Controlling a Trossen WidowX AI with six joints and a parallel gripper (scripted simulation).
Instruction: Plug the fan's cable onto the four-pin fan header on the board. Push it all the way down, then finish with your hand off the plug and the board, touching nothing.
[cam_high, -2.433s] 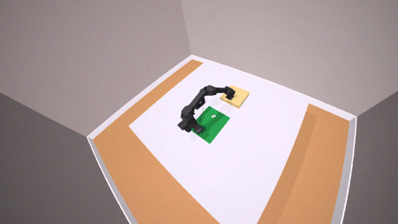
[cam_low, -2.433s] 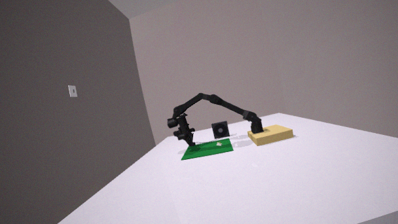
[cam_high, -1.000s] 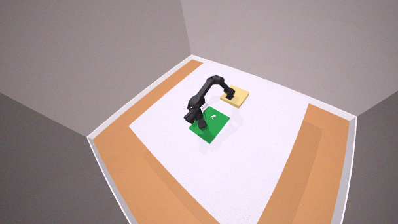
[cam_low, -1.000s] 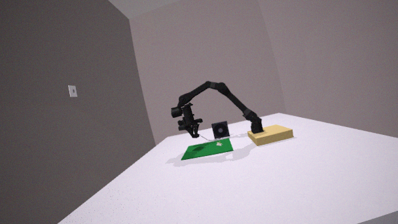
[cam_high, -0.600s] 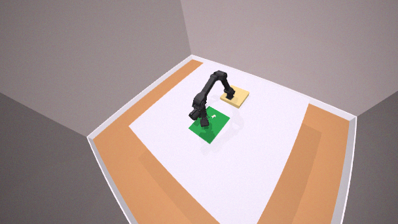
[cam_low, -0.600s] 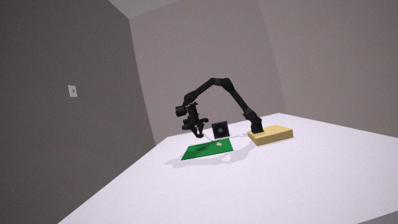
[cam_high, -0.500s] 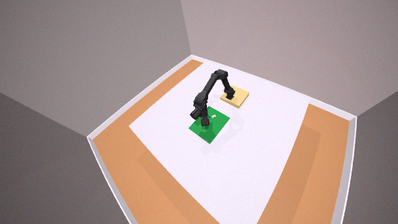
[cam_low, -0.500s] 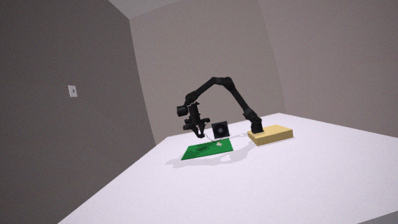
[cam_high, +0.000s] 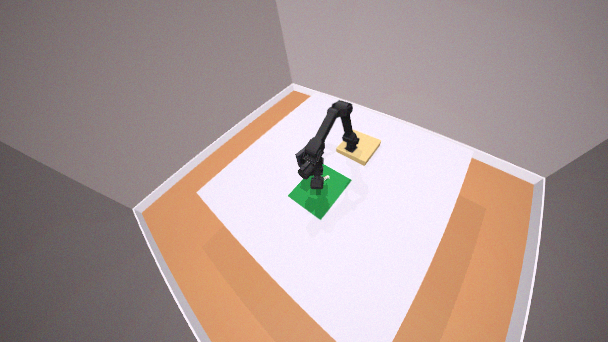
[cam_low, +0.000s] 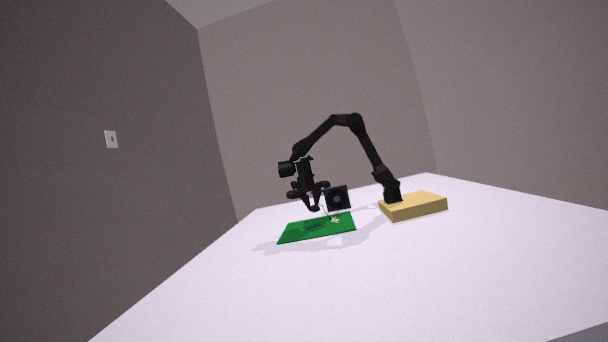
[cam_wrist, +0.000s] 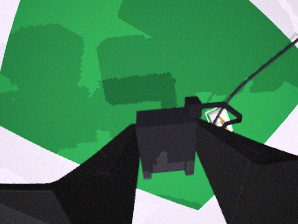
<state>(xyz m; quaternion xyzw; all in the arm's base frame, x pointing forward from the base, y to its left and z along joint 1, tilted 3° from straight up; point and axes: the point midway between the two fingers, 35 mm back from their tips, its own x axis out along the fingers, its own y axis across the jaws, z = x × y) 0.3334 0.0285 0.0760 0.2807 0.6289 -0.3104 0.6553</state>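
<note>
Right now my gripper tip is 90 mm above the green board. The rest, counted from my gripper tip: black fan (190 mm to the right, 90 mm behind, 20 mm below); white four-pin fan header (80 mm below, 80 mm behind, 10 mm to the right); black fan plug (10 mm to the left, 10 mm behind).
</note>
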